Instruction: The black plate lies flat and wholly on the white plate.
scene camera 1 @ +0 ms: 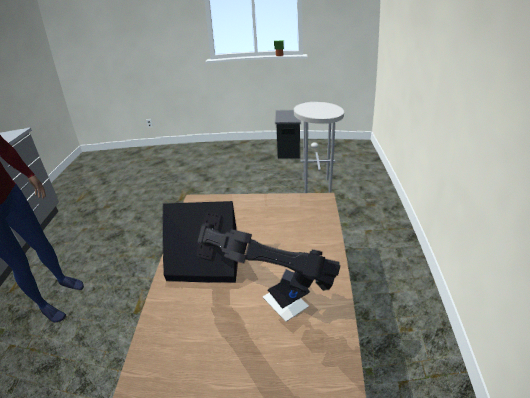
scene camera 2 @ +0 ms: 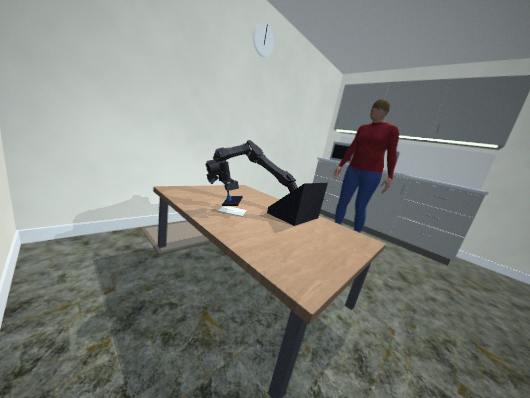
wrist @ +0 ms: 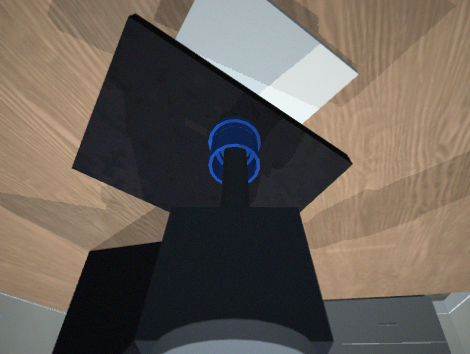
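Where they show: hand, its tool point: (scene camera 1: pixel 291 296) (scene camera 2: pixel 229 201) (wrist: pixel 235 133); arm's base, origin of its link: (scene camera 2: pixel 295 194).
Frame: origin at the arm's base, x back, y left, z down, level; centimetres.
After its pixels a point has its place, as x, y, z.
The black plate (scene camera 1: pixel 283 295) @(-35.3, -20.3, 8.8) (scene camera 2: pixel 237 201) @(-36.4, -12.8, 8.5) (wrist: pixel 165 110) @(-40.9, -15.7, 9.9) hangs on my blue suction cup (scene camera 1: pixel 293 294) (scene camera 2: pixel 229 199) (wrist: pixel 234 145), which is shut on it near one edge of its upper face. In scene camera 2 it is held above the table, with a gap to the white plate. The white plate (scene camera 1: pixel 287 311) @(-37.2, -22.8, 16.3) (scene camera 2: pixel 232 212) @(-37.7, -14.5, 16.3) (wrist: pixel 310 75) @(-37.7, -24.2, 16.3) lies flat on the table. In scene camera 1 the black plate covers the far part of the white plate. In the wrist view the white plate sticks out past the black plate's upper edge; its rest is hidden.
The arm's black base block (scene camera 1: pixel 190 235) @(8.4, -1.4, -0.1) (scene camera 2: pixel 305 202) @(-2.0, 11.1, 2.1) stands on the wooden table (scene camera 1: pixel 240 350) @(-22.7, -43.3, 16.9) (scene camera 2: pixel 295 255) @(-33.9, 37.2, 16.9), beside the plates. A round white stool (scene camera 1: pixel 318 111) and a dark bin (scene camera 1: pixel 288 140) stand beyond the table. A person (scene camera 1: pixel 15 215) (scene camera 2: pixel 376 145) stands by grey cabinets.
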